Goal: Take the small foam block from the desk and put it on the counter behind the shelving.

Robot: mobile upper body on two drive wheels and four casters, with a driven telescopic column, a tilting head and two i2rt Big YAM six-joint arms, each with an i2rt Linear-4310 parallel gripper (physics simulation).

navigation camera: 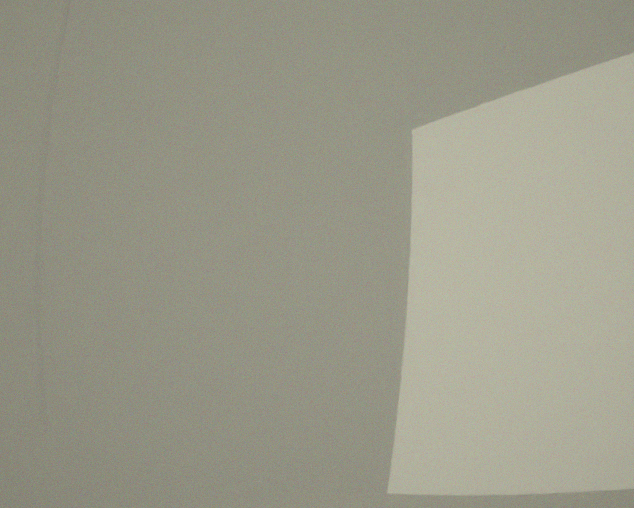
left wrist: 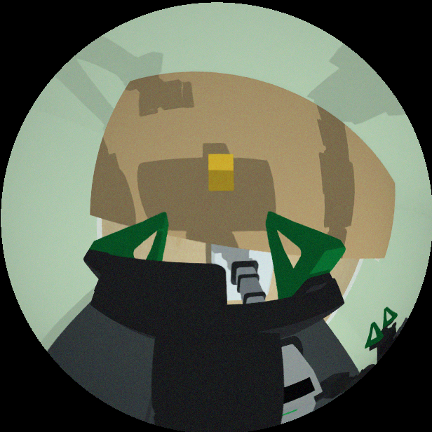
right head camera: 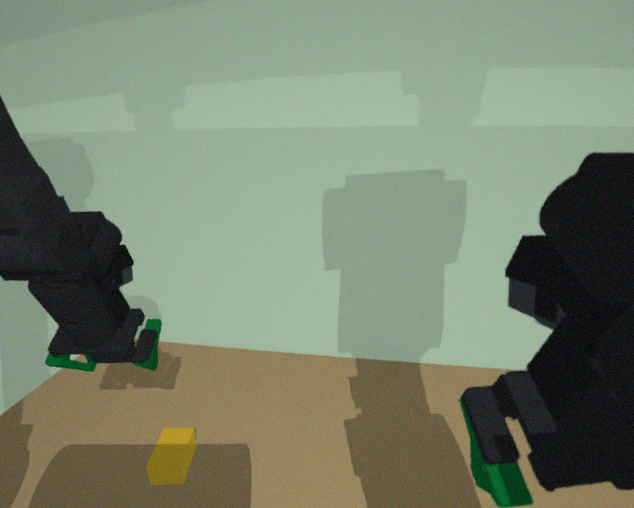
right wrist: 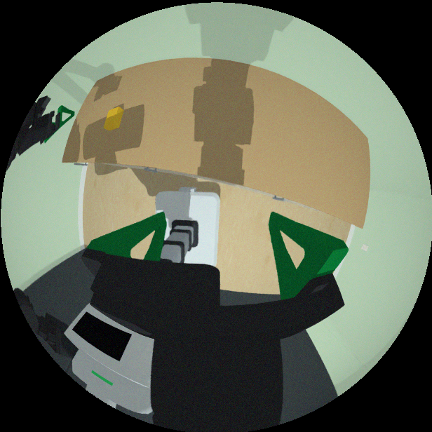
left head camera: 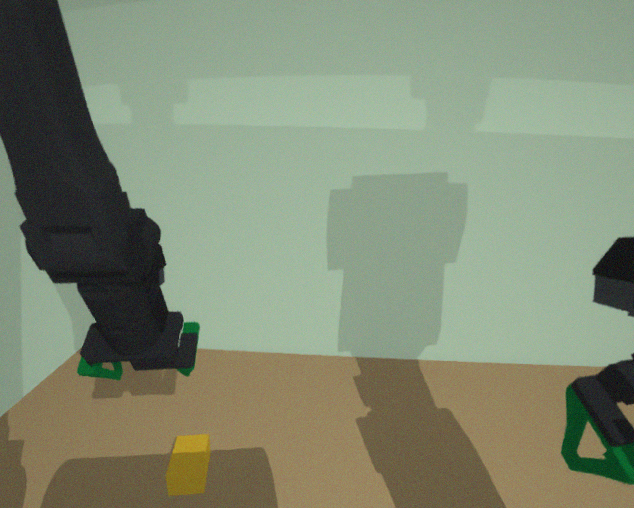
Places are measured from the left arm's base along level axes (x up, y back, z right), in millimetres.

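Pixels of known places: left gripper, between the fingertips: (right head camera: 124, 367) (left head camera: 154, 373); right gripper, between the fingertips: (right head camera: 535, 470) (left head camera: 614, 451).
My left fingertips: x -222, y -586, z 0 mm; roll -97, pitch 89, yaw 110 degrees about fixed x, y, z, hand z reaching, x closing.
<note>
Behind a point stands the place of what it marks.
The small yellow foam block (left head camera: 188, 468) @(y -629, x -450, z 16 mm) (right head camera: 171, 457) @(y -634, x -450, z 20 mm) (left wrist: 221, 172) (right wrist: 114, 119) stands on the brown top of what looks like the counter (left head camera: 301, 423) @(y -765, x -495, z 224 mm) (right head camera: 296, 412) @(y -795, x -495, z 240 mm) (left wrist: 300, 150) (right wrist: 310, 125), towards the left in the head views. My left gripper (left head camera: 142, 373) @(y -586, x -222, z 0 mm) (right head camera: 122, 367) @(y -586, x -222, z 0 mm) (left wrist: 216, 217) is open and empty, raised above the top and apart from the block, which shows beyond its fingertips in the left wrist view. My right gripper (right wrist: 217, 217) is open and empty, far to the right of the block. The shelving does not show in these views.
A pale green wall (left head camera: 254, 238) @(y -1067, x -164, z 123 mm) (right head camera: 238, 238) @(y -1074, x -164, z 85 mm) rises behind the brown top, with another wall at its left end. Small handles (right wrist: 278, 198) run along its front edge in the right wrist view. The robot's grey column (left wrist: 245, 280) (right wrist: 182, 237) and white base show below.
</note>
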